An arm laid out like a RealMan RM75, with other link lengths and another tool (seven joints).
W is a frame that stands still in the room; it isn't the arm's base.
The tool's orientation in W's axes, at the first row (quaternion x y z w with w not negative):
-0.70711, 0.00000, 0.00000, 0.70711
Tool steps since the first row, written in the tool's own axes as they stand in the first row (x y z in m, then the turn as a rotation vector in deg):
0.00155, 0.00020, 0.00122, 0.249, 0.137, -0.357
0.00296, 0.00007, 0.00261, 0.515, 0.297, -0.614
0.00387, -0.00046, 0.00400, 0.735, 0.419, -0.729
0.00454, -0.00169, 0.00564, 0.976, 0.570, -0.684
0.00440, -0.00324, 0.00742, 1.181, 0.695, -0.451
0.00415, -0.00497, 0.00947, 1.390, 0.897, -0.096
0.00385, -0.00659, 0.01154, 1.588, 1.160, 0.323
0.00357, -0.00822, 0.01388, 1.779, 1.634, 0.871
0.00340, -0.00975, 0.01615, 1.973, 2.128, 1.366
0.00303, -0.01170, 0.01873, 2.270, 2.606, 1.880
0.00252, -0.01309, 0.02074, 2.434, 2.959, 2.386
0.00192, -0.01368, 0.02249, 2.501, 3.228, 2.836
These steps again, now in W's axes. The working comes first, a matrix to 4 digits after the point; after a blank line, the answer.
The tool's axes in the first row as the columns of a matrix, in W's axes (used below as rounded here):
1.0000, 0.0000, 0.0000
0.0000, 0.0000, 1.0000
0.0000, -1.0000, 0.0000

0.00155, 0.00122, -0.00020, 0.249, -0.357, -0.137
0.00296, 0.00261, -0.00007, 0.515, -0.614, -0.297
0.00387, 0.00400, 0.00046, 0.735, -0.729, -0.419
0.00454, 0.00564, 0.00169, 0.976, -0.684, -0.570
0.00440, 0.00742, 0.00324, 1.181, -0.451, -0.695
0.00415, 0.00947, 0.00497, 1.390, -0.096, -0.897
0.00385, 0.01154, 0.00659, 1.588, 0.323, -1.160
0.00357, 0.01388, 0.00822, 1.779, 0.871, -1.634
0.00340, 0.01615, 0.00975, 1.973, 1.366, -2.128
0.00303, 0.01873, 0.01170, 2.270, 1.880, -2.606
0.00252, 0.02074, 0.01309, 2.434, 2.386, -2.959
0.00192, 0.02249, 0.01368, 2.501, 2.836, -3.228

